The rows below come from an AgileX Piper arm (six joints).
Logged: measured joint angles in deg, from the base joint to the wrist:
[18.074, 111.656, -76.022, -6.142, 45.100, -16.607]
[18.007, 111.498, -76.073, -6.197, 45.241, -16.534]
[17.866, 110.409, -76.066, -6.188, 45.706, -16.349]
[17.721, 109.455, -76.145, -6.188, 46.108, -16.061]
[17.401, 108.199, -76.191, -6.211, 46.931, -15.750]
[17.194, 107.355, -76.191, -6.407, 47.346, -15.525]
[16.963, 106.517, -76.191, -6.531, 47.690, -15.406]
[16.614, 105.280, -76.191, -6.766, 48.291, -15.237]
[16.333, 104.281, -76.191, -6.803, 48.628, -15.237]
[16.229, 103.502, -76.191, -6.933, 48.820, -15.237]
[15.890, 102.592, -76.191, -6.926, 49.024, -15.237]
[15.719, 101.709, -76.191, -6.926, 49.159, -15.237]
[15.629, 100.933, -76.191, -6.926, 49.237, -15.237]
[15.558, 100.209, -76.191, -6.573, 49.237, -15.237]
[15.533, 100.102, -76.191, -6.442, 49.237, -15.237]
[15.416, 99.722, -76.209, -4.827, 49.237, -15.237]
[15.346, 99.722, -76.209, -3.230, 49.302, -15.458]
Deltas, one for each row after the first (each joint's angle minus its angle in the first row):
[-0.067, -0.158, -0.051, -0.055, 0.141, 0.073]
[-0.208, -1.247, -0.044, -0.046, 0.606, 0.258]
[-0.353, -2.201, -0.123, -0.046, 1.008, 0.546]
[-0.673, -3.457, -0.169, -0.069, 1.831, 0.857]
[-0.880, -4.301, -0.169, -0.265, 2.246, 1.082]
[-1.111, -5.139, -0.169, -0.389, 2.590, 1.201]
[-1.460, -6.376, -0.169, -0.624, 3.191, 1.370]
[-1.741, -7.375, -0.169, -0.661, 3.528, 1.370]
[-1.845, -8.154, -0.169, -0.791, 3.720, 1.370]
[-2.184, -9.064, -0.169, -0.784, 3.924, 1.370]
[-2.355, -9.947, -0.169, -0.784, 4.059, 1.370]
[-2.445, -10.723, -0.169, -0.784, 4.137, 1.370]
[-2.516, -11.447, -0.169, -0.431, 4.137, 1.370]
[-2.541, -11.554, -0.169, -0.300, 4.137, 1.370]
[-2.658, -11.934, -0.187, 1.315, 4.137, 1.370]
[-2.728, -11.934, -0.187, 2.912, 4.202, 1.149]

